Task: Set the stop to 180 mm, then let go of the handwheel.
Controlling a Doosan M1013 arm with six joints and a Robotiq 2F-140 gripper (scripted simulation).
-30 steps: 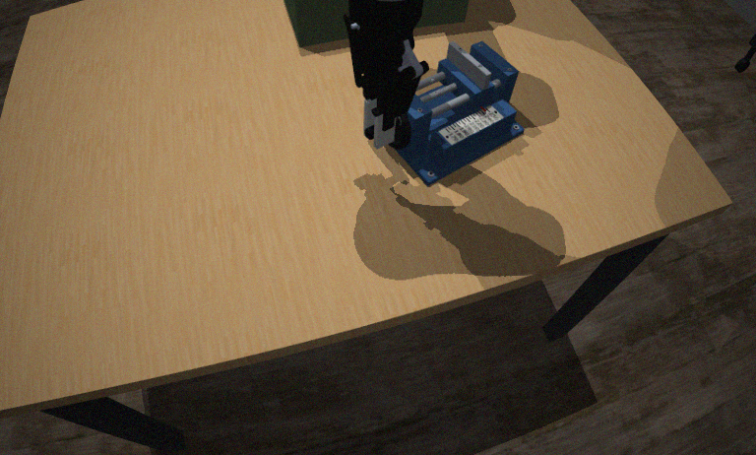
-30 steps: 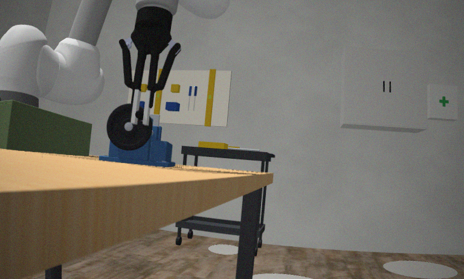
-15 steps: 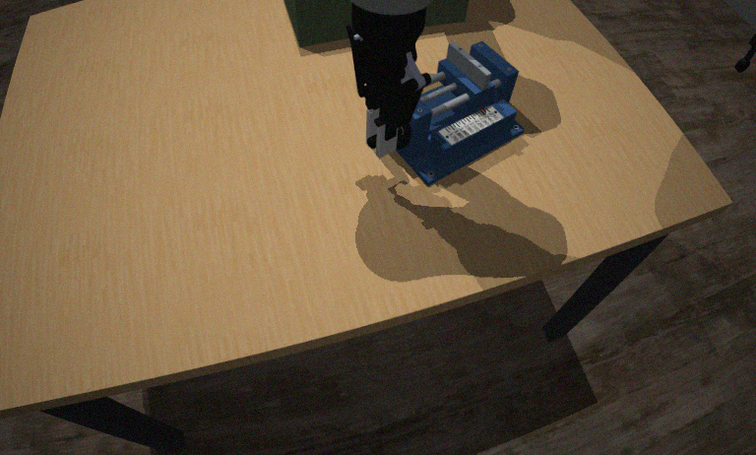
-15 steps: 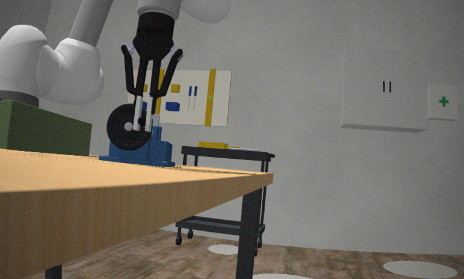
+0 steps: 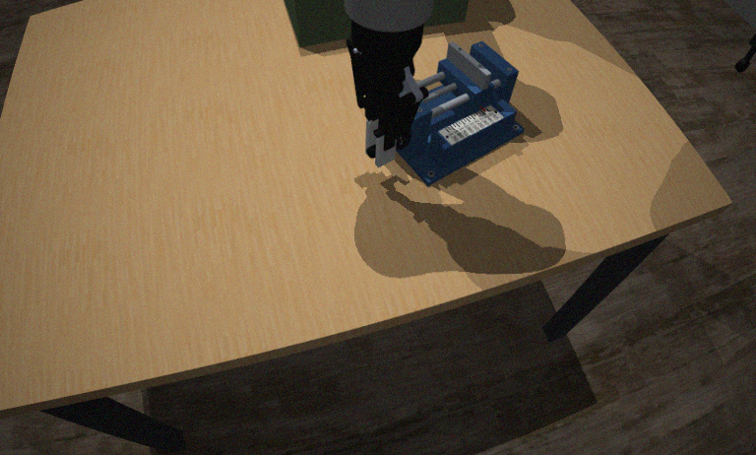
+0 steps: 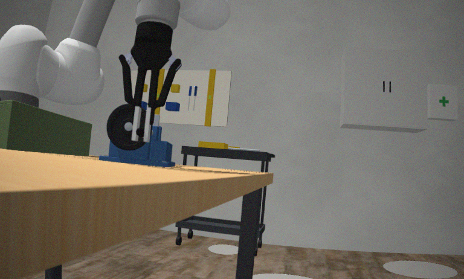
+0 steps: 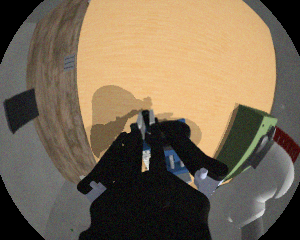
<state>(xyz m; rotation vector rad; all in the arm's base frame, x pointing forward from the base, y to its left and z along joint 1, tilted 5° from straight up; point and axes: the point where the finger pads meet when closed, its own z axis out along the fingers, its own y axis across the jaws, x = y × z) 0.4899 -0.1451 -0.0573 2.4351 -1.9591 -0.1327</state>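
Right now my hand is 20 mm to the right of the handwheel, 10 mm past it and 10 mm above it. Round my hand: stop plate (170 mm to the left, 60 mm behind, 10 mm above).
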